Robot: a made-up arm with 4 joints. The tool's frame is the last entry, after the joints. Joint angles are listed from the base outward. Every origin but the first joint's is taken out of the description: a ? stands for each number. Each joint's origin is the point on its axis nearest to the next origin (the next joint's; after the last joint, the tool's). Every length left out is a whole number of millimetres.
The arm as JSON. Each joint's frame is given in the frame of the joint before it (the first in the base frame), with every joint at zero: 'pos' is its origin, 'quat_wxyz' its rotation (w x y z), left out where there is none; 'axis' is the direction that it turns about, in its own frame. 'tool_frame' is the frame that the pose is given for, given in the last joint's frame.
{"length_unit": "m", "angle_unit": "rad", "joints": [
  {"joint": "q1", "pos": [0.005, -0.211, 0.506], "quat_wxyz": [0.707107, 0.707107, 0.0, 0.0], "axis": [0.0, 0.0, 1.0]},
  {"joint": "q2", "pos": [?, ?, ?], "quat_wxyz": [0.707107, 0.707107, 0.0, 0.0], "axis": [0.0, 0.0, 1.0]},
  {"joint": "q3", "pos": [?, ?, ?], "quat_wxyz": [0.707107, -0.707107, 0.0, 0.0], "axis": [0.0, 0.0, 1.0]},
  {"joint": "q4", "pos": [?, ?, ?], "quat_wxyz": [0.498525, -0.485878, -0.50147, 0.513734], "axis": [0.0, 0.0, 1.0]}
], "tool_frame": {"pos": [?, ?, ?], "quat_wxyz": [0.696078, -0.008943, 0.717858, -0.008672]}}
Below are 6 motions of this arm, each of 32 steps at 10 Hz.
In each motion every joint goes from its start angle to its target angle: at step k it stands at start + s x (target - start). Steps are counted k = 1, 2, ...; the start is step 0. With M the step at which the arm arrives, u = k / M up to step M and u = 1 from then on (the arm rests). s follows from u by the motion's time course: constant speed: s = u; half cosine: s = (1 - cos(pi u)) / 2; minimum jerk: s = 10 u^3 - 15 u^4 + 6 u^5.
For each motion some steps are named. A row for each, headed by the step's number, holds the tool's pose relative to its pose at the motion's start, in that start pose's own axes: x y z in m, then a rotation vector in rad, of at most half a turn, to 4 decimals.
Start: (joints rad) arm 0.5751 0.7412 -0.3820 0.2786
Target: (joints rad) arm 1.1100 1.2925 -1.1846 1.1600
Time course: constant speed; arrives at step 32
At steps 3, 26, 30, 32:
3: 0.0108 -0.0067 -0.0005 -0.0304 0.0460 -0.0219
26: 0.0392 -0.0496 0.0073 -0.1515 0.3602 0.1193
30: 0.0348 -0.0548 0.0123 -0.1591 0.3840 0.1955
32: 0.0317 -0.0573 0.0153 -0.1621 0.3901 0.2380

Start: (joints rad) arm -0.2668 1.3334 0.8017 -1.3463
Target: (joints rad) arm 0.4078 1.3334 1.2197 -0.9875
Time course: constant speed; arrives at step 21
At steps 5, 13, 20, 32:
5: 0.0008 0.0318 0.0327 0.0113 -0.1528 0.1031
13: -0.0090 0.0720 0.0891 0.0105 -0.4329 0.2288
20: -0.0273 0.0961 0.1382 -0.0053 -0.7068 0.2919
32: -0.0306 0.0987 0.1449 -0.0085 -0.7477 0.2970

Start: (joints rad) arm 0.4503 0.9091 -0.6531 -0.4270
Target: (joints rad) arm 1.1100 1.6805 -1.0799 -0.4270
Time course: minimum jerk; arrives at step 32
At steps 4, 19, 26, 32:
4: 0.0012 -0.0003 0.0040 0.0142 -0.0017 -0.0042
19: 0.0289 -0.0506 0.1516 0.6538 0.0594 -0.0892
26: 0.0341 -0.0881 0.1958 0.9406 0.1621 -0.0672
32: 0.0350 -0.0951 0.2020 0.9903 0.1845 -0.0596

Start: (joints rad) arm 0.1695 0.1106 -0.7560 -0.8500
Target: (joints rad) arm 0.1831 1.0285 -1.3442 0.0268
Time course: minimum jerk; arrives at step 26
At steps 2, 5, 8, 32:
2: 0.0008 -0.0002 0.0004 -0.0009 -0.0006 -0.0036
5: 0.0108 -0.0022 0.0053 -0.0111 -0.0065 -0.0457
8: 0.0347 -0.0091 0.0180 -0.0326 -0.0110 -0.1496
32: 0.1377 -0.0913 0.0958 -0.0198 0.2700 -0.6288

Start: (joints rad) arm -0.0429 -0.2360 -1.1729 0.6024
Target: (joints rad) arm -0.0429 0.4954 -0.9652 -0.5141
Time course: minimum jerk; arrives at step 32
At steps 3, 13, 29, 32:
3: 0.0006 -0.0013 0.0017 0.0127 0.0002 -0.0023
13: 0.0231 -0.0781 0.0641 0.5833 -0.0091 -0.1114
29: 0.0340 -0.2837 0.0808 1.7285 -0.1749 -0.3702
32: 0.0338 -0.2858 0.0801 1.7404 -0.1780 -0.3732

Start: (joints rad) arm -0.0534 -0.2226 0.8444 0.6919
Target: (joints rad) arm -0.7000 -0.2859 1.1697 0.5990
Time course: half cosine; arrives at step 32
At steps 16, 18, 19, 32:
16: 0.0172 -0.0048 -0.0036 0.1140 0.1479 0.0618
18: 0.0212 -0.0058 -0.0050 0.1359 0.1784 0.0711
19: 0.0232 -0.0062 -0.0059 0.1464 0.1934 0.0754
32: 0.0394 -0.0092 -0.0145 0.2225 0.3090 0.1003

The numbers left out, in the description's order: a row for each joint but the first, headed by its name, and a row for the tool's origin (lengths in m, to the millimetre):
q2: -0.011 0.006 0.0
q3: -0.004 -0.201 0.0
q4: 0.147 0.031 0.0
tool: 0.026 0.075 0.0

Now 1 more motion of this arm.
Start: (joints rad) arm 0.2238 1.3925 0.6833 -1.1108
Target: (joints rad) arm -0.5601 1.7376 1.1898 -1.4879
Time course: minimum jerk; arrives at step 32
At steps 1, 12, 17, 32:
1: 0.0000 0.0000 0.0000 -0.0001 0.0000 0.0001
12: -0.0243 -0.0171 -0.0371 -0.1223 0.0325 0.1260
17: -0.0565 -0.0411 -0.0714 -0.2392 0.1067 0.2791
32: -0.1183 -0.0931 -0.1094 -0.3959 0.3140 0.5395

